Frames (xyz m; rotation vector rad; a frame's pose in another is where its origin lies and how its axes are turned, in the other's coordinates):
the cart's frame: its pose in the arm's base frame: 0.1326 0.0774 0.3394 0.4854 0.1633 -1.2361
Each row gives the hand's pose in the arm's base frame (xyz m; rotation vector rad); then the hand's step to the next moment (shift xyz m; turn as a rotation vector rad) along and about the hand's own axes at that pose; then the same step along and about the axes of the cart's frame.
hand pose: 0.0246 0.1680 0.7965 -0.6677 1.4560 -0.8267
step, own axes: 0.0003 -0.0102 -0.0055 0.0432 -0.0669 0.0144
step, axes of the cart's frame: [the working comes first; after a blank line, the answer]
step, axes of the arm's base frame: -0.0063 -0.0056 0.0080 0.0064 -0.0749 0.0301

-0.0003 -0.0051 0.0104 0.0556 -0.0041 0.0587
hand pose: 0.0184 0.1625 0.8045 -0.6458 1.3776 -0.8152
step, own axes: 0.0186 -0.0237 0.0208 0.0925 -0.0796 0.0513
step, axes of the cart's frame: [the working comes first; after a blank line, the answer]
step, axes of the arm's base frame: 0.0179 -0.0302 0.0103 0.0419 -0.1247 0.0153

0.0282 0.0121 0.0200 0.1159 0.0129 0.0626
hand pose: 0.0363 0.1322 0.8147 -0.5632 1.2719 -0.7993
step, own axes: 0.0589 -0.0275 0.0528 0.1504 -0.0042 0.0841
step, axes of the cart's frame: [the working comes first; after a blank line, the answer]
step, axes of the arm's base frame: 0.0511 -0.0662 -0.0034 0.0951 -0.1256 -0.0700

0.0755 0.0308 0.0190 0.1665 0.0396 -0.0202
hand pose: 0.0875 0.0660 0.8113 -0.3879 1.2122 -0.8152
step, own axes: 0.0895 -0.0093 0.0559 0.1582 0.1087 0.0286
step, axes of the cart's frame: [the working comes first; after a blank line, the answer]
step, axes of the arm's base frame: 0.0597 -0.0801 -0.0352 0.0833 -0.0479 -0.1686

0.1024 0.0269 -0.0043 0.1326 0.0212 -0.1401
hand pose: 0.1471 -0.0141 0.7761 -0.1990 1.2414 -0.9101
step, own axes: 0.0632 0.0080 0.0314 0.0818 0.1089 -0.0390
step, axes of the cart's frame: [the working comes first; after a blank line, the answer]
step, axes of the arm's base frame: 0.0335 -0.0487 -0.0394 0.0217 0.0272 -0.1373

0.0681 0.0090 -0.0182 0.0354 -0.0098 -0.1368
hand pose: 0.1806 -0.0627 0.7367 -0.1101 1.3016 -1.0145
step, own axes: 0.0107 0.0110 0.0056 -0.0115 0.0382 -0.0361
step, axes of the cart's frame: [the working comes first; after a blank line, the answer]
step, axes of the arm's base frame: 0.0099 -0.0032 -0.0126 -0.0078 0.0466 -0.0257

0.0108 0.0051 -0.0111 -0.0332 -0.0029 -0.0422
